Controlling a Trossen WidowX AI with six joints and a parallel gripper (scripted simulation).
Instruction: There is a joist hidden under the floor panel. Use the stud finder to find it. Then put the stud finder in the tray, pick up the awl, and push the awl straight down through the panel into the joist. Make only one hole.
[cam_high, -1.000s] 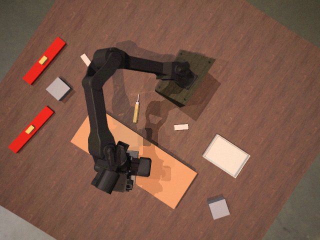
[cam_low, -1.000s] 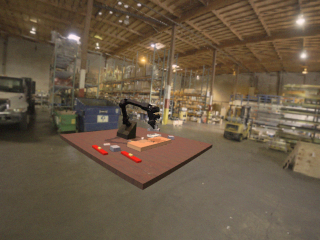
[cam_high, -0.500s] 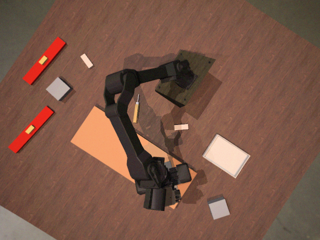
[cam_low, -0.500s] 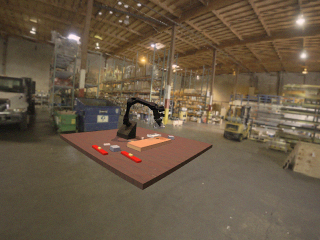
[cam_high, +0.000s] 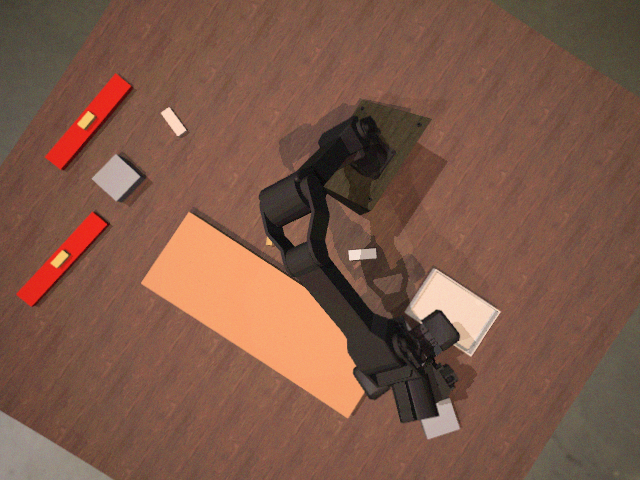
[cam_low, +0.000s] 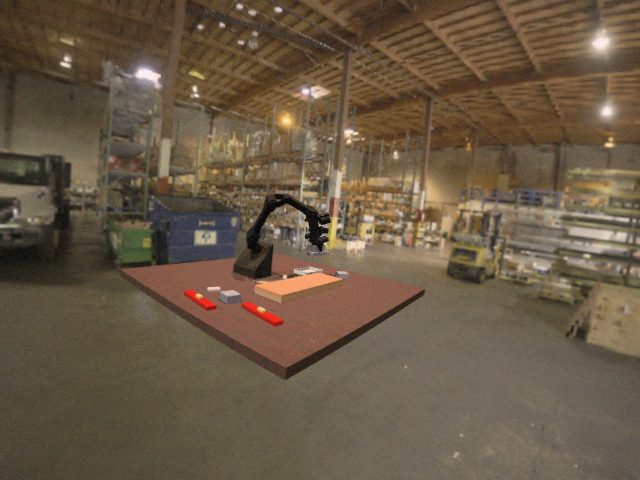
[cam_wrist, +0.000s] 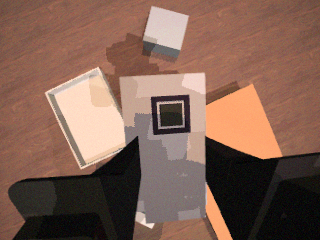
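My gripper tip is now 160 mm above the white tray, 120 mm past it and 70 mm to the right of it. The rest, counted from my gripper tip: grey stud finder (20 mm above, 10 mm to the left); awl (380 mm to the right, 170 mm below, 80 mm behind).
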